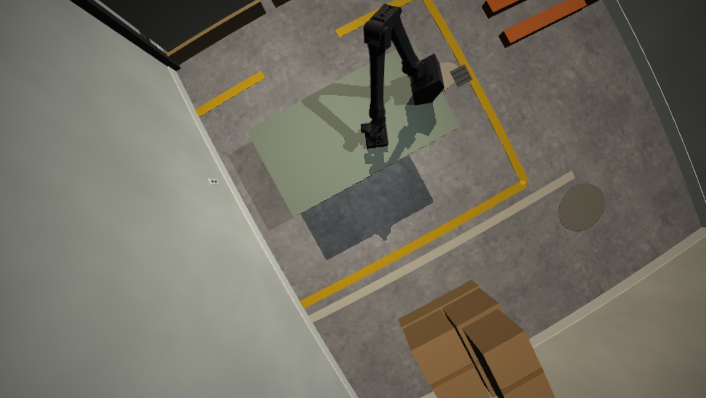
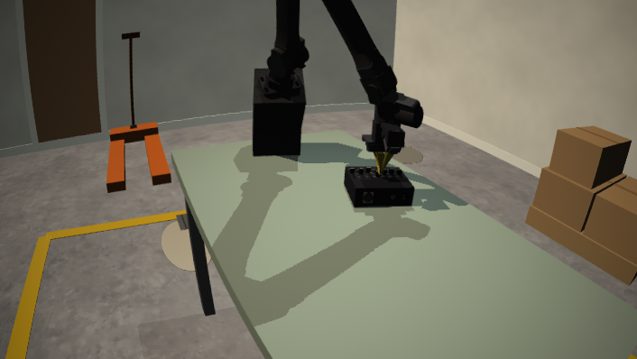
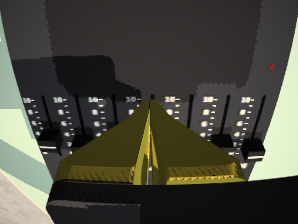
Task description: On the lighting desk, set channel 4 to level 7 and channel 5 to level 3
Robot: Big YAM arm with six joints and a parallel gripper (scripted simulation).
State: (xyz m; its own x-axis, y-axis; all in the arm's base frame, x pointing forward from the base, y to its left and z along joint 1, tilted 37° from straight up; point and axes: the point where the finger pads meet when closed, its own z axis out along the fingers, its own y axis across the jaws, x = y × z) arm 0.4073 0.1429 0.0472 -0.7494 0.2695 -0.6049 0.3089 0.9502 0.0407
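The channel 4 fader cap lies 1 cm below my hand and 1 cm behind it. Round my hand: master fader cap 6 cm behind, 5 cm to the right, 1 cm below; channel 6 fader cap 5 cm behind, 3 cm to the right, 1 cm below; channel 5 fader cap 5 cm behind, 1 cm to the right, 1 cm below.
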